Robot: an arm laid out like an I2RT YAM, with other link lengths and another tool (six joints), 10 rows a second.
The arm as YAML. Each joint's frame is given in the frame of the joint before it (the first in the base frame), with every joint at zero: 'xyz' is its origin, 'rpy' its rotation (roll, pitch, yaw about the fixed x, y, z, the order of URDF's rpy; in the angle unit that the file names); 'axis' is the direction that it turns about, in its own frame. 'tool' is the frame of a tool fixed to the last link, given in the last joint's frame.
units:
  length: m
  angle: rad
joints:
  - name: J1
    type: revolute
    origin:
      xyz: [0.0, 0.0, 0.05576]
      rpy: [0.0, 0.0, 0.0]
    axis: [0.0, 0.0, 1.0]
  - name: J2
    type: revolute
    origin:
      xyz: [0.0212, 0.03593, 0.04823]
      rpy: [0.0, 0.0, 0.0]
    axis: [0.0, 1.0, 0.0]
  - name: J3
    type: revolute
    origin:
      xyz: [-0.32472, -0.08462, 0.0]
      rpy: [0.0, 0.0, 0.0]
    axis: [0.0, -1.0, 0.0]
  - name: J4
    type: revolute
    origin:
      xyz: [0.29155, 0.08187, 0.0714]
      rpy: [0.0, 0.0, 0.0]
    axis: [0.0, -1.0, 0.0]
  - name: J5
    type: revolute
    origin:
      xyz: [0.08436, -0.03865, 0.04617]
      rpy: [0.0, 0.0, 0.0]
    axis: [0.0, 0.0, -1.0]
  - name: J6
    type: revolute
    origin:
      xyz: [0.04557, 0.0, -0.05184]
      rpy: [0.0, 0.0, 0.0]
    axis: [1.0, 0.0, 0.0]
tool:
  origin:
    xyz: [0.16, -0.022, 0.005]
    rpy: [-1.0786, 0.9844, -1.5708]
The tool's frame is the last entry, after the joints.
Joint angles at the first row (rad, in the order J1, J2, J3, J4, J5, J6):
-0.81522, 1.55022, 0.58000, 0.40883, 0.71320, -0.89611
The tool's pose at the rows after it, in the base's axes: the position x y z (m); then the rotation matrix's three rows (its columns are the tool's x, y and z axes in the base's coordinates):
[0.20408 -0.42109 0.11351], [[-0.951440 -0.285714 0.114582], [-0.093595 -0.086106 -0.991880], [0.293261 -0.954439 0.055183]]
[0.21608 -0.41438 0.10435], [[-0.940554 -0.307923 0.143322], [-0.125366 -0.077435 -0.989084], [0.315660 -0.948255 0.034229]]
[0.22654 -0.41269 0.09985], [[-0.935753 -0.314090 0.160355], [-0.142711 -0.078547 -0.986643], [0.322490 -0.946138 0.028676]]
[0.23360 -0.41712 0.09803], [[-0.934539 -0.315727 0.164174], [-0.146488 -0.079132 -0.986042], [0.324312 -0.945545 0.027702]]
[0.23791 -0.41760 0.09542], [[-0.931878 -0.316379 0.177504], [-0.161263 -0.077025 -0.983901], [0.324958 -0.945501 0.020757]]
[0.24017 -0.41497 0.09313], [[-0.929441 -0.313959 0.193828], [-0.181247 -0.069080 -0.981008], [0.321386 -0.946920 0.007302]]
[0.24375 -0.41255 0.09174], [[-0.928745 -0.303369 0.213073], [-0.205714 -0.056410 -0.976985], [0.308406 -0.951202 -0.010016]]
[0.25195 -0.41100 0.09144], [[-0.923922 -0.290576 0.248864], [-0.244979 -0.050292 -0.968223], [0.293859 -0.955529 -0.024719]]
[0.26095 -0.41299 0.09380], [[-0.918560 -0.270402 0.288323], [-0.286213 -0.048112 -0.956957], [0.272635 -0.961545 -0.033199]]
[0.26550 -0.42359 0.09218], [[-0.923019 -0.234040 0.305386], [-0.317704 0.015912 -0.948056], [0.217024 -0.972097 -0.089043]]
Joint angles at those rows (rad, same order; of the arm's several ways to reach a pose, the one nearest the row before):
-0.79460, 1.56493, 0.58262, 0.41315, 0.72775, -0.90812
-0.76283, 1.58548, 0.58558, 0.40202, 0.73400, -0.91128
-0.74270, 1.60923, 0.59604, 0.40655, 0.73783, -0.91132
-0.73938, 1.63682, 0.61822, 0.41095, 0.73793, -0.91270
-0.73779, 1.64604, 0.62315, 0.41270, 0.72602, -0.91770
-0.73632, 1.63911, 0.62014, 0.40002, 0.70719, -0.91719
-0.73631, 1.62845, 0.62270, 0.37607, 0.67884, -0.90970
-0.73632, 1.62145, 0.62873, 0.36314, 0.63699, -0.91565
-0.74578, 1.61682, 0.64126, 0.35765, 0.58295, -0.92821
-0.78634, 1.62311, 0.70415, 0.26245, 0.49238, -0.89545

